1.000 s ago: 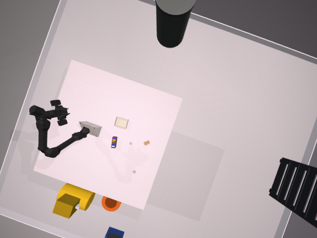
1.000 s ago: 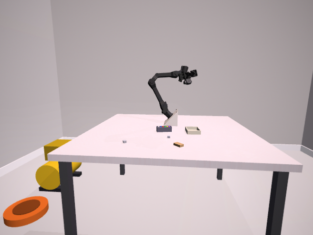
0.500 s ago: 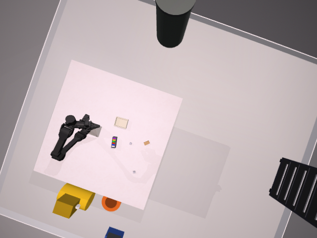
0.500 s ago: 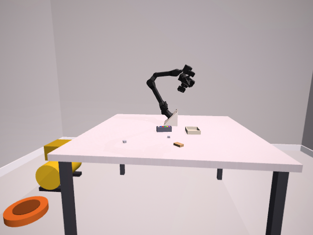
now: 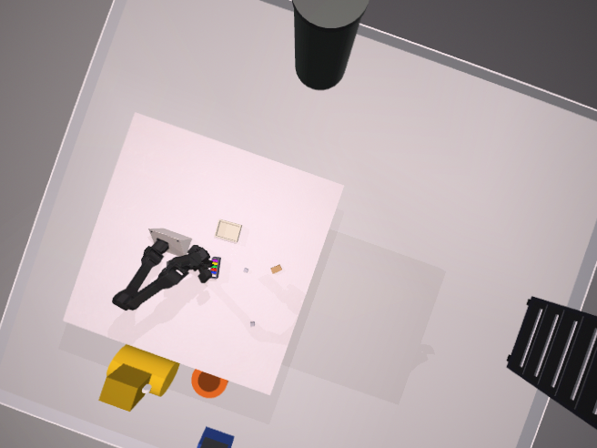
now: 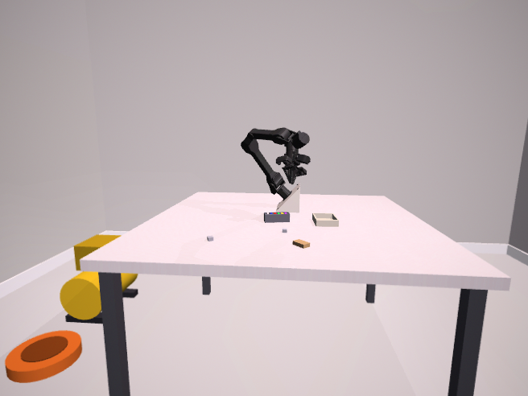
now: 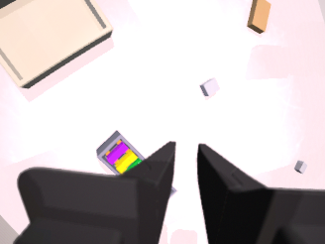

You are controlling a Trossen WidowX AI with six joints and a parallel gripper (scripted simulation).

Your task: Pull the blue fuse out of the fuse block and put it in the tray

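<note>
My gripper tip is 20 mm past the blue fuse, 90 mm to the left of it and 160 mm above it. The rest, counted from my gripper tip: tray (40 mm behind, 160 mm to the left, 180 mm below).
</note>
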